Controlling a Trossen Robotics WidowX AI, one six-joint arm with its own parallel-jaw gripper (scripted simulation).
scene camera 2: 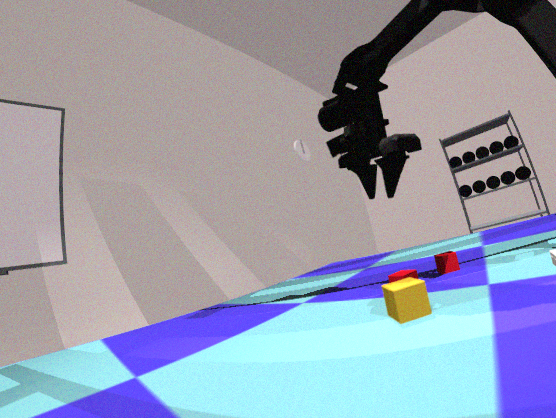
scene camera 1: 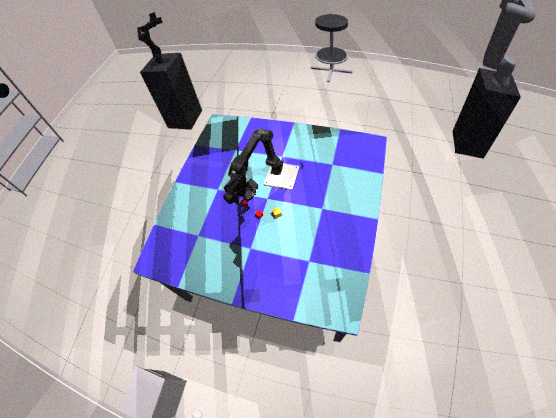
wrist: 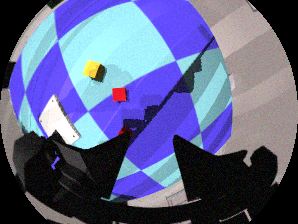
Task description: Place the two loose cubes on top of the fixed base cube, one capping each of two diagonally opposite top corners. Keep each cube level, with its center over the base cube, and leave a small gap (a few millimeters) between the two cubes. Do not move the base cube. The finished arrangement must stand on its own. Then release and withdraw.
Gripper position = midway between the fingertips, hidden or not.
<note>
The gripper [scene camera 2: 380,198] is open and holds nothing. Further things: a yellow cube [scene camera 2: 406,300].
The gripper shows as well in the wrist view [wrist: 151,136].
</note>
